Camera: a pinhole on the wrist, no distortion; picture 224 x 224 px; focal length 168.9 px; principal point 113.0 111.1 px. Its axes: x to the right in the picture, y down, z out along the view. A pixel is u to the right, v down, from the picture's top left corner.
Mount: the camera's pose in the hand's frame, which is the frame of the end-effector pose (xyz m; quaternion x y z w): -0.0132 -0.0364 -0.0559 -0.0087 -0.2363 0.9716 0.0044
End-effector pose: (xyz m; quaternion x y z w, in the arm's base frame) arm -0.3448 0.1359 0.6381 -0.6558 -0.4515 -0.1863 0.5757
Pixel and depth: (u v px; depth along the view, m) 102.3 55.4 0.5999
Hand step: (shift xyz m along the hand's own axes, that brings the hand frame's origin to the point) 0.0143 -0.1366 0.5683
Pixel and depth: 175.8 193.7 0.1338
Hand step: -0.0658 -0.1553 0.0321
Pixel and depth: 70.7 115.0 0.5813
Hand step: 0.1213 -0.3171 0.4564
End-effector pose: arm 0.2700 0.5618 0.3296 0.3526 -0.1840 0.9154 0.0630
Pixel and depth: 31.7 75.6 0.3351
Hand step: 0.1420 -0.1297 0.2765
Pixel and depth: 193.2 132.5 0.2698
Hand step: -0.1466 -0.1890 0.1661
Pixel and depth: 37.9 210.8 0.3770
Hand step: 0.1463 -0.4093 0.1792
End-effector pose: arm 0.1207 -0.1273 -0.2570 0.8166 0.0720 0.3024 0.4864
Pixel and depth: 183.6 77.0 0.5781
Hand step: -0.2653 -0.1951 0.5076
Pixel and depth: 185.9 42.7 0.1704
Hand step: -0.0897 -0.0524 0.1260
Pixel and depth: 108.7 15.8 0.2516
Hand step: -0.0109 -0.0259 0.2329
